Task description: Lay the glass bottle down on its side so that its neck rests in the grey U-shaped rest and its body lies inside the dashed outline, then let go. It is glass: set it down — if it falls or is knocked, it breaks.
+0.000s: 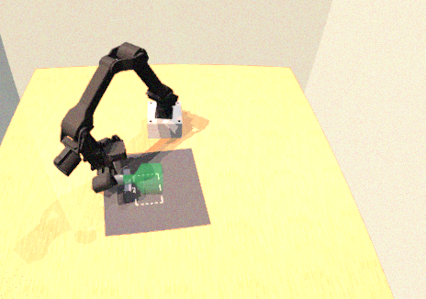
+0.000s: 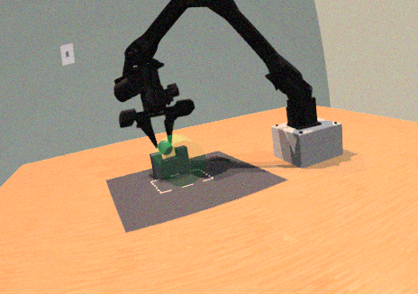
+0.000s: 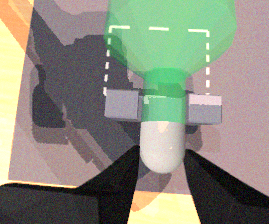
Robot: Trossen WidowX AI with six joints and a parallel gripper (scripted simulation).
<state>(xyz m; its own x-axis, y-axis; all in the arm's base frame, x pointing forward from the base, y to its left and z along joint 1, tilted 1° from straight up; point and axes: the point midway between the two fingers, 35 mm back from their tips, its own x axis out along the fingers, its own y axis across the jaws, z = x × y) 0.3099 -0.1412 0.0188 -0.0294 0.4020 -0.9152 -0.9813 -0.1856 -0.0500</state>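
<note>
My gripper tip is now 50 mm to the right of the green glass bottle and 10 mm past it. Round my gripper tip: dark grey mat: 110 mm to the left, 60 mm below, 20 mm behind.
</note>
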